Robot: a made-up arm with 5 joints.
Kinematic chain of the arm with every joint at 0, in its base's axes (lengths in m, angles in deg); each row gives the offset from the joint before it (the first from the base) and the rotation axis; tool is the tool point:
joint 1: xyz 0 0 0.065 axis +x
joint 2: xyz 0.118 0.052 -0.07 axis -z
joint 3: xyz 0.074 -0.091 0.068 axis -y
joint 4: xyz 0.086 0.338 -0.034 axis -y
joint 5: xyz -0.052 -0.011 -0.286 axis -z
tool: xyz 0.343 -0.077 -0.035
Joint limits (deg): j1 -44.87..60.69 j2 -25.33..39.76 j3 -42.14..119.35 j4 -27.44..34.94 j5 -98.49..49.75
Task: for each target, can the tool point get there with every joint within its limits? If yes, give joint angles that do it. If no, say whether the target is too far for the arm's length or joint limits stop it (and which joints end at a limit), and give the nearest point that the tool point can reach.
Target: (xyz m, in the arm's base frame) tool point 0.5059 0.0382 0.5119
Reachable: yes | joints 18.75 0.81 89.25 9.00 4.33
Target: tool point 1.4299 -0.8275 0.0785
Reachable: no: too far | nearest point 0.7309 -0.2464 0.1708 | short by 0.914 m
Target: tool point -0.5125 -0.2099 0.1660
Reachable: no: joint limits stop it (at a limit: joint 1, joint 3, joint 4, joint 5) | nearest point -0.0339 -0.2218 -0.1386 | short by 0.567 m
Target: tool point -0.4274 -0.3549 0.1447
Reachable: no: joint limits stop it (at a limit: joint 1, joint 3, joint 4, joint 5) | nearest point -0.0201 -0.2399 -0.1206 | short by 0.499 m
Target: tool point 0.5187 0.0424 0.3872
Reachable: yes | joints -9.58 8.80 88.82 7.58 29.90
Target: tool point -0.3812 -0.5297 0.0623
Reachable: no: joint limits stop it (at a limit: joint 1, joint 3, joint 4, joint 5) | nearest point -0.0079 -0.2514 -0.1091 | short by 0.496 m
